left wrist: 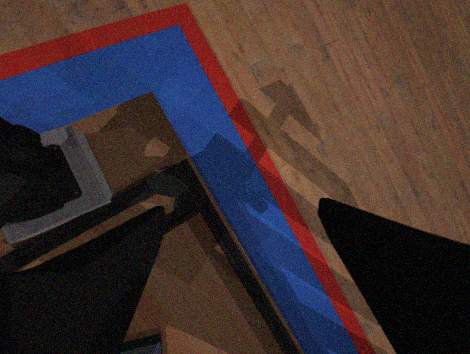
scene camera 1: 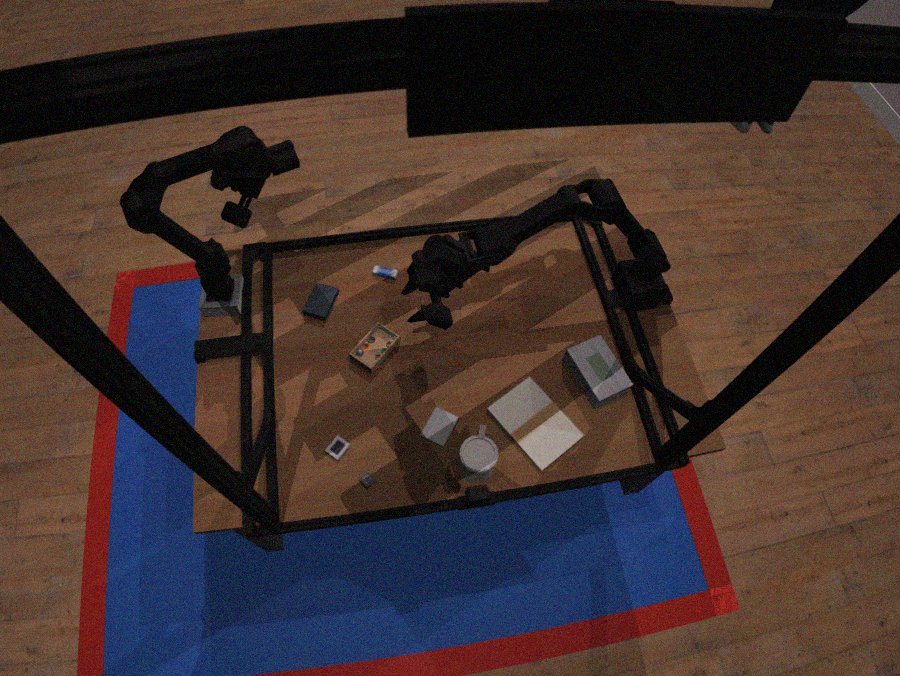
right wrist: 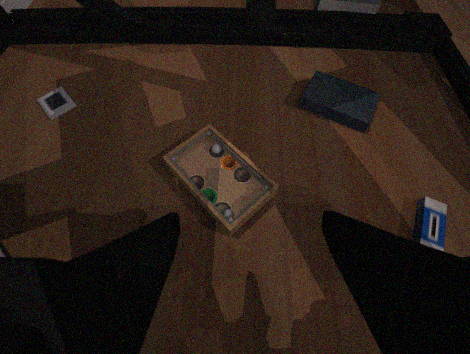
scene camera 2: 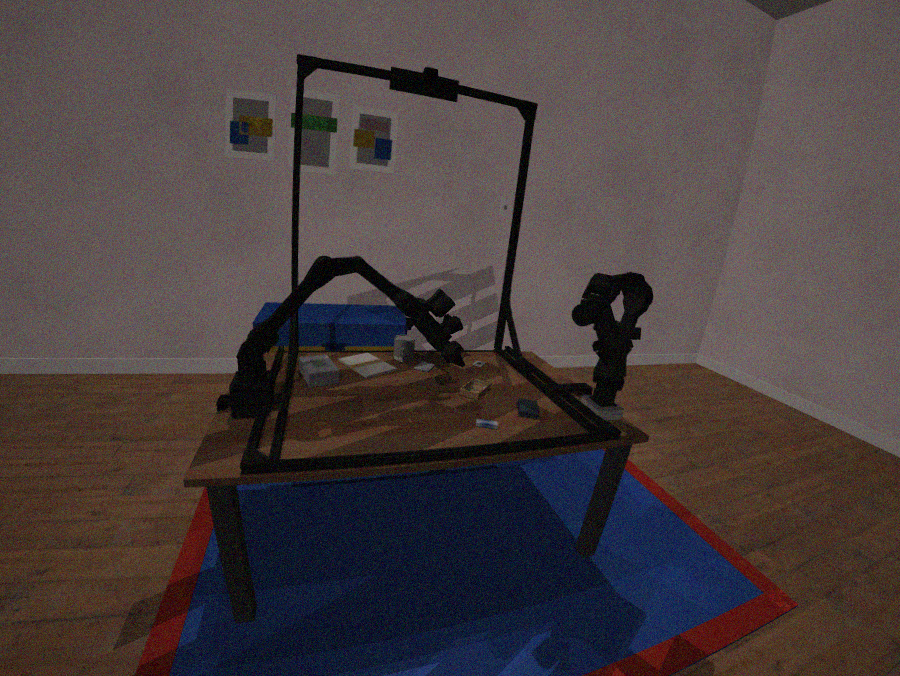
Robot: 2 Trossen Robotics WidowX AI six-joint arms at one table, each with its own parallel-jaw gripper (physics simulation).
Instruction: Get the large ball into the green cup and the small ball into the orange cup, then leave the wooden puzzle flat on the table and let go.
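Where they show: left gripper, between the fingertips: (left wrist: pixel 242 209) (scene camera 1: pixel 248 199) (scene camera 2: pixel 619 375); right gripper, between the fingertips: (scene camera 1: pixel 405 307) (right wrist: pixel 251 220) (scene camera 2: pixel 459 361); left arm's base, origin of its link: (left wrist: pixel 39 181) (scene camera 1: pixel 220 290) (scene camera 2: pixel 603 401); right arm's base, origin of its link: (scene camera 1: pixel 643 274) (scene camera 2: pixel 252 378).
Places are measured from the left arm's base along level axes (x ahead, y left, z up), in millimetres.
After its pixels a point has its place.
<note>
The wooden puzzle (scene camera 1: pixel 374 349) {x 390, y -176, z -22 mm} (scene camera 2: pixel 476 388) {x 392, y -149, z -22 mm} (right wrist: pixel 235 194) {x 413, y -144, z -22 mm} lies flat on the table, left of the middle. In the right wrist view it holds an orange cup (right wrist: pixel 229 161) {x 376, y -155, z -22 mm} and a green cup (right wrist: pixel 210 194) {x 416, y -168, z -22 mm}. The large ball (right wrist: pixel 216 149) {x 358, y -173, z -28 mm} sits near the puzzle's far corner, beside the orange cup. The small ball (right wrist: pixel 228 213) {x 431, y -148, z -29 mm} sits near the close corner, beside the green cup. My right gripper (scene camera 1: pixel 434 311) (scene camera 2: pixel 454 352) {x 468, y -128, z 82 mm} (right wrist: pixel 251 220) {x 468, y -128, z 82 mm} is open and empty, above the table and apart from the puzzle. My left gripper (scene camera 1: pixel 237 213) {x 95, y 153, z 161 mm} (left wrist: pixel 242 209) {x 95, y 153, z 161 mm} is open and empty, raised beyond the table's corner.
A dark blue box (scene camera 1: pixel 321 299) {x 257, y -26, z -23 mm} (right wrist: pixel 339 100) {x 265, y -29, z -23 mm} (scene camera 2: pixel 528 407) {x 259, y -15, z -23 mm} and a small blue-white item (scene camera 1: pixel 384 271) {x 416, y 57, z -29 mm} (scene camera 2: pixel 486 424) {x 422, y 67, z -31 mm} lie beyond the puzzle. A mug (scene camera 1: pixel 478 455) {x 604, y -469, z 43 mm}, white sheets (scene camera 1: pixel 536 421) {x 752, y -374, z -32 mm}, a grey box (scene camera 1: pixel 599 368) {x 912, y -268, z 8 mm} and a small framed square (scene camera 1: pixel 338 447) {x 306, y -410, z -35 mm} lie elsewhere. A black frame (scene camera 1: pixel 269 376) {x 143, y -236, z -21 mm} rings the table.
</note>
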